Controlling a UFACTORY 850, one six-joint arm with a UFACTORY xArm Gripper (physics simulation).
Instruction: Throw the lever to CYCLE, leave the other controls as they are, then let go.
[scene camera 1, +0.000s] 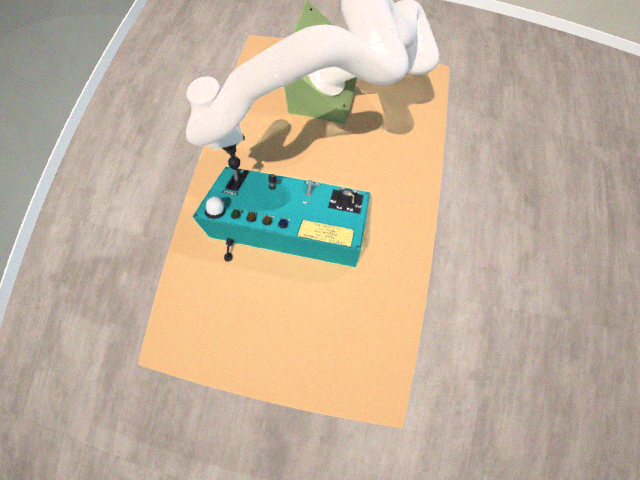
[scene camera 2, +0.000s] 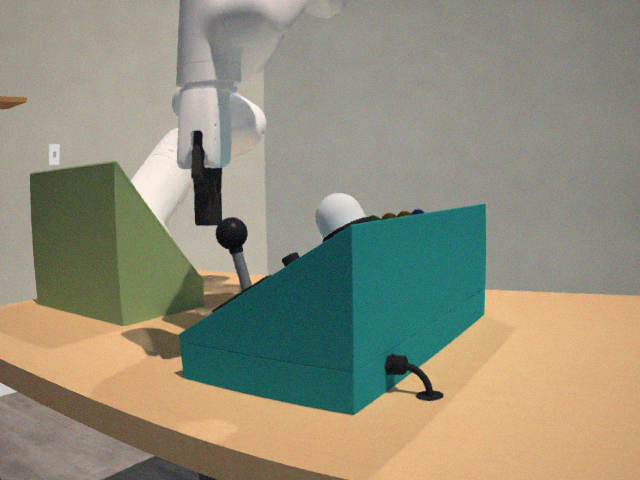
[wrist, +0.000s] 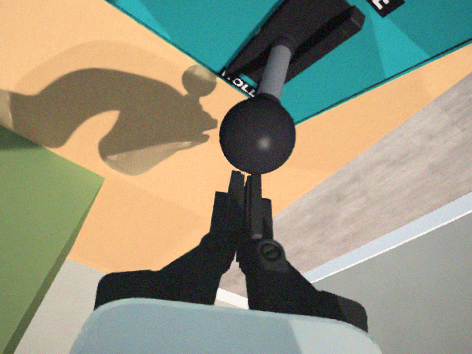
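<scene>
The lever (scene camera 1: 236, 173) (scene camera 2: 240, 268) (wrist: 274, 72) has a grey shaft and a black ball knob (scene camera 1: 234, 162) (scene camera 2: 231, 233) (wrist: 257, 135). It rises from a black slotted plate on the teal console (scene camera 1: 289, 201) (scene camera 2: 413, 268) (wrist: 180, 30) and leans towards the arm's side. In the wrist view, a partly hidden label (wrist: 240, 86), seemingly HOLD, lies at the slot's near end. Part of another label (wrist: 384, 6) shows at the top; its full word is cut off. My gripper (scene camera 1: 232, 151) (scene camera 2: 208, 223) (wrist: 241, 189) is shut and empty, its tips at the knob's arm-side face, touching or nearly so.
The console also bears a black knob (scene camera 1: 272, 181), a metal toggle (scene camera 1: 309, 187), a rotary selector (scene camera 1: 347, 194), a white dome (scene camera 1: 214, 206) (scene camera 2: 338, 212) and several small coloured buttons. A black cable (scene camera 1: 228, 250) (scene camera 2: 421, 377) leaves its tall side. A green wedge block (scene camera 1: 315, 105) (scene camera 2: 77, 242) (wrist: 40, 200) stands behind.
</scene>
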